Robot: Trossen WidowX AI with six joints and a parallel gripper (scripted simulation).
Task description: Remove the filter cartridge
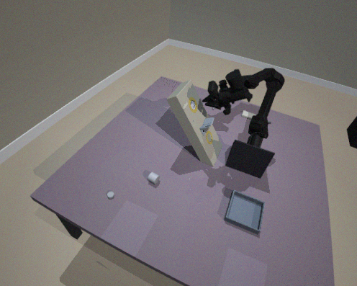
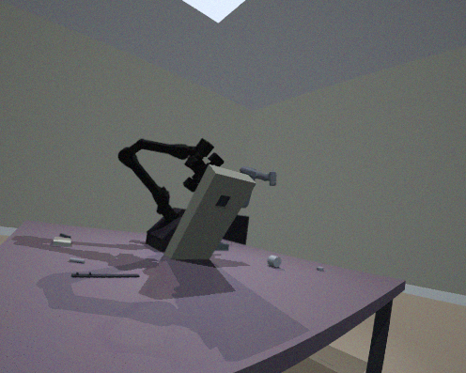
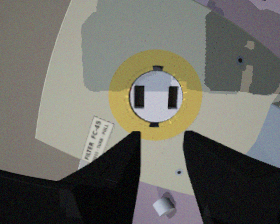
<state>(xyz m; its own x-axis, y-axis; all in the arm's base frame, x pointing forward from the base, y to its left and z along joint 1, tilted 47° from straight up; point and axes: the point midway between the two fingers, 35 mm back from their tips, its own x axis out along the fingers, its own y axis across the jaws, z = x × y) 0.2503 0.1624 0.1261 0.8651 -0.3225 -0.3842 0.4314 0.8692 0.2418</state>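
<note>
My gripper tip is 7 cm short of the round filter cartridge and 4 cm above it. From my gripper tip the other things lie so: grey tray 36 cm behind, 30 cm below, 26 cm to the left; then pale block 49 cm to the right, 30 cm below, 21 cm behind.
</note>
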